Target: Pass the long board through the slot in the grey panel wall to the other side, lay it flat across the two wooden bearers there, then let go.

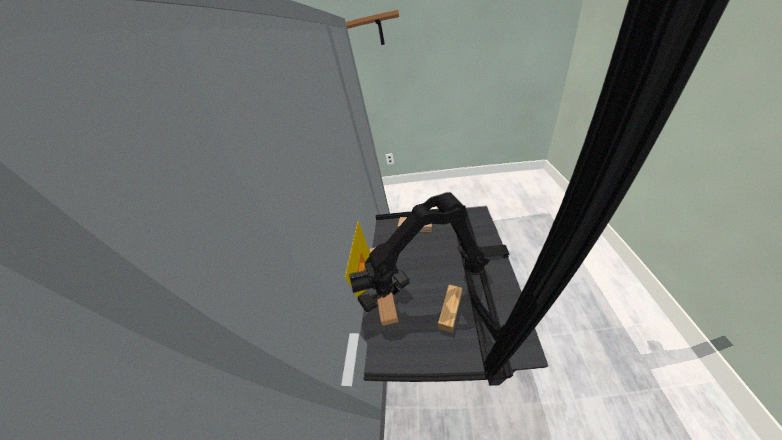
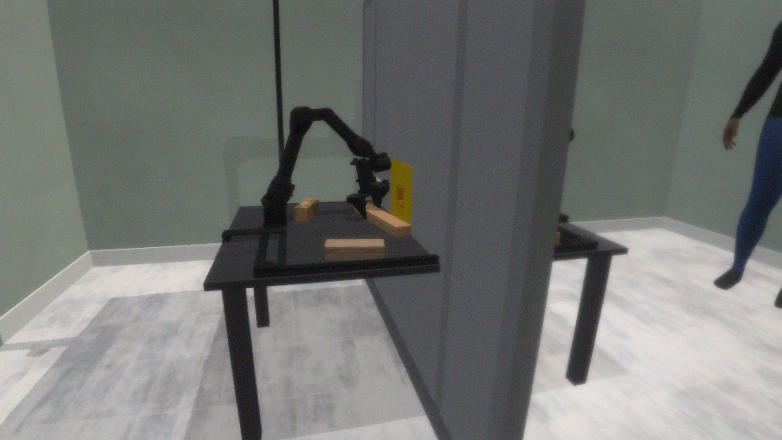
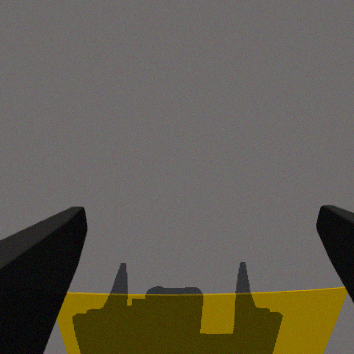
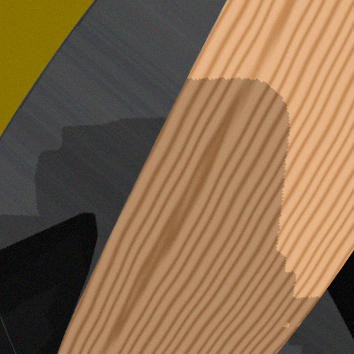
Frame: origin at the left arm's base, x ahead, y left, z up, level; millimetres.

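Seen in the pictures: left gripper, between the fingertips: (image 3: 204, 217); right gripper, between the fingertips: (image 1: 385, 299) (image 4: 202, 224); right arm's base, origin of its link: (image 1: 474, 267) (image 2: 274, 225).
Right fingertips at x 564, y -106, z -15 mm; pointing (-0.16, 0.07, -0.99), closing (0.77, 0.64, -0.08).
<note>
Offsets run from my right fingertips to a thing's top centre. "*": to the spot under its first point. Level surfaces: height alone.
The long board @[dz +30, dx -14, dy +75 mm] (image 1: 387, 310) (image 2: 389, 220) (image 4: 200, 200) is pale wood and lies low over the near table, alongside the grey panel wall (image 1: 218, 136) (image 2: 415, 109) (image 3: 190, 125). My right gripper (image 1: 384, 292) (image 2: 369, 206) (image 4: 202, 224) is shut on the board from above, one finger at each side of it. The slot @[* dz +93, dx -91, dy +62 mm] (image 2: 400, 194) is a small orange-looking opening in the yellow plate (image 1: 355, 240) (image 2: 401, 170) (image 4: 30, 40) on the wall. My left gripper (image 3: 204, 217) is open and empty, facing the wall above a yellow plate. The far side's bearers are mostly hidden behind the wall.
On the near dark table @[dz -4 mm] (image 1: 432, 355) (image 2: 306, 232), one wooden block @[dz +46, dx +237, dy -56 mm] (image 1: 450, 307) (image 2: 306, 210) lies near the right arm's base and another @[dz +34, dx +128, dy +383 mm] (image 2: 354, 249) near one end. A second table (image 2: 615, 249) partly shows behind the wall. A person (image 2: 760, 158) stands beyond it.
</note>
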